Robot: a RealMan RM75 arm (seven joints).
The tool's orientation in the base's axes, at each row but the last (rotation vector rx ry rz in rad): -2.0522 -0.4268 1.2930; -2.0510 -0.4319 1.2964; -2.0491 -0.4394 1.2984; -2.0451 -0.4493 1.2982; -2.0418 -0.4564 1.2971; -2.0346 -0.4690 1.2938; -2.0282 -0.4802 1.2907; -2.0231 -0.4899 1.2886; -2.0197 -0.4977 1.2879; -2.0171 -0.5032 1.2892; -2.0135 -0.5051 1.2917; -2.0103 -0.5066 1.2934
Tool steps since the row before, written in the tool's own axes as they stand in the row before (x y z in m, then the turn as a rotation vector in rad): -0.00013 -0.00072 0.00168 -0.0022 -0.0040 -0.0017; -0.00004 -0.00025 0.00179 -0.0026 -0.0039 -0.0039; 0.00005 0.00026 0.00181 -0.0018 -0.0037 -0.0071; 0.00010 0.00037 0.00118 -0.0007 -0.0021 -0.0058; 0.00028 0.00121 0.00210 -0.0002 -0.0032 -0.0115; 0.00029 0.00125 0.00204 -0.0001 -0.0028 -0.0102; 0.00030 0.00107 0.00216 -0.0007 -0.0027 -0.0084; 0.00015 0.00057 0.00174 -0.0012 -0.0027 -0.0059; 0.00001 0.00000 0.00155 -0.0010 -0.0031 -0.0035; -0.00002 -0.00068 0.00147 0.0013 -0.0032 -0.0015; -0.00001 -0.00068 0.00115 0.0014 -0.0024 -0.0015; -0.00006 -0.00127 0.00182 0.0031 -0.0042 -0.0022
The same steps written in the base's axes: -0.00150 0.00105 0.00010 0.0008 0.0010 0.0047; -0.00159 0.00080 -0.00032 0.0026 -0.0001 0.0055; -0.00161 0.00048 -0.00073 0.0058 -0.0009 0.0058; -0.00103 0.00021 -0.00066 0.0050 -0.0009 0.0036; -0.00182 0.00003 -0.00162 0.0104 -0.0018 0.0056; -0.00176 0.00000 -0.00164 0.0092 -0.0016 0.0049; -0.00185 0.00018 -0.00156 0.0073 -0.0014 0.0047; -0.00152 0.00029 -0.00099 0.0049 -0.0009 0.0043; -0.00139 0.00053 -0.00044 0.0028 0.0003 0.0038; -0.00131 0.00095 0.00010 0.0020 0.0025 0.0019; -0.00101 0.00085 0.00018 0.0020 0.0021 0.0013; -0.00162 0.00145 0.00046 0.0035 0.0042 0.0017
